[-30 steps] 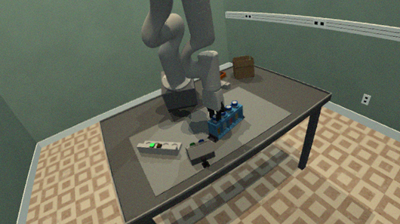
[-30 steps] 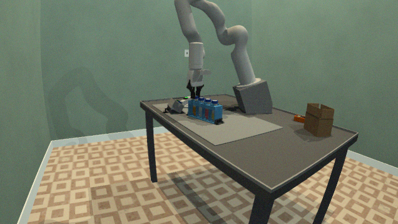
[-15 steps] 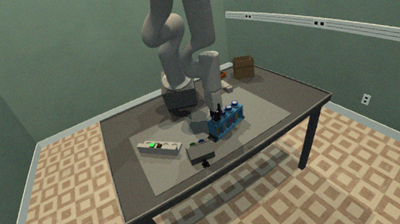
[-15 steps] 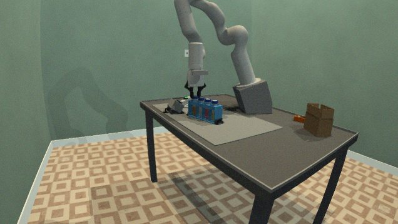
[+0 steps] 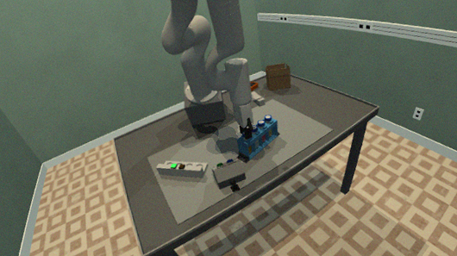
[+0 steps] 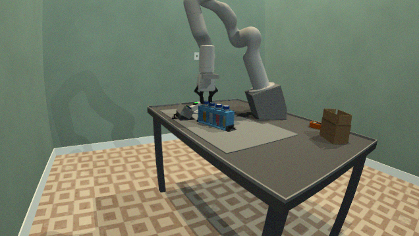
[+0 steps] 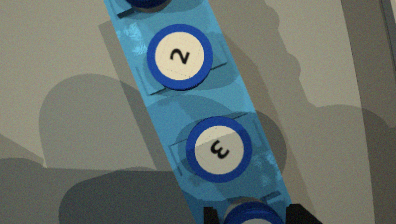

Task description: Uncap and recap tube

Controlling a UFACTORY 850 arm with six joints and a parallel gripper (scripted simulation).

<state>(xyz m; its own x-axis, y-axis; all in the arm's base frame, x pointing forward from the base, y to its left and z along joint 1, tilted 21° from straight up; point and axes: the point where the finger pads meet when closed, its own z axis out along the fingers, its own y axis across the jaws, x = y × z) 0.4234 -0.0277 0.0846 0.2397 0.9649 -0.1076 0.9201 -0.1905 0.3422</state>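
Now: hand 10 mm above the blue cap marked 4. From my hand the other things lie so: blue key (130 mm to the right, 60 mm below, 30 mm ahead); then green key (170 mm to the right, 60 mm below, 20 mm ahead); then grey key housing (150 mm to the right, 80 mm below, 50 mm ahead).
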